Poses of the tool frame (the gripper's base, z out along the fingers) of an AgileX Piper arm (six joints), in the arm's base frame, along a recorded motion.
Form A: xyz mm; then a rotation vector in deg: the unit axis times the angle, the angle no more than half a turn.
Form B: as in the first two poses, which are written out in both.
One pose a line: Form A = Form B
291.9 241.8 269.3 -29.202 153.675 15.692 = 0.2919 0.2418 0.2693 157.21 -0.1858 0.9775 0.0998
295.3 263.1 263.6 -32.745 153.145 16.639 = 0.2953 0.2631 0.2636 157.49 -0.2079 0.9724 0.1057
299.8 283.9 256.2 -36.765 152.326 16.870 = 0.2998 0.2839 0.2562 157.61 -0.2333 0.9665 0.1070
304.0 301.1 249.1 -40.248 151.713 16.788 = 0.3040 0.3011 0.2491 157.86 -0.2550 0.9611 0.1063
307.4 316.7 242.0 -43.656 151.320 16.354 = 0.3074 0.3167 0.2420 158.34 -0.2757 0.9557 0.1033
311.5 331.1 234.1 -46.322 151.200 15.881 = 0.3115 0.3311 0.2341 158.93 -0.2915 0.9514 0.0999
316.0 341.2 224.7 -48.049 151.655 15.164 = 0.3160 0.3412 0.2247 159.81 -0.3007 0.9490 0.0949
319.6 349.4 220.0 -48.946 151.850 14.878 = 0.3196 0.3494 0.2200 160.24 -0.3055 0.9477 0.0929
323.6 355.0 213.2 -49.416 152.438 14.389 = 0.3236 0.3550 0.2132 160.89 -0.3071 0.9475 0.0894
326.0 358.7 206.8 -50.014 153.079 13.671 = 0.3260 0.3587 0.2068 161.62 -0.3095 0.9471 0.0846
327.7 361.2 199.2 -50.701 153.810 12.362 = 0.3277 0.3612 0.1992 162.42 -0.3122 0.9470 0.0761
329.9 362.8 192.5 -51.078 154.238 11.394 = 0.3299 0.3628 0.1925 162.87 -0.3136 0.9470 0.0700
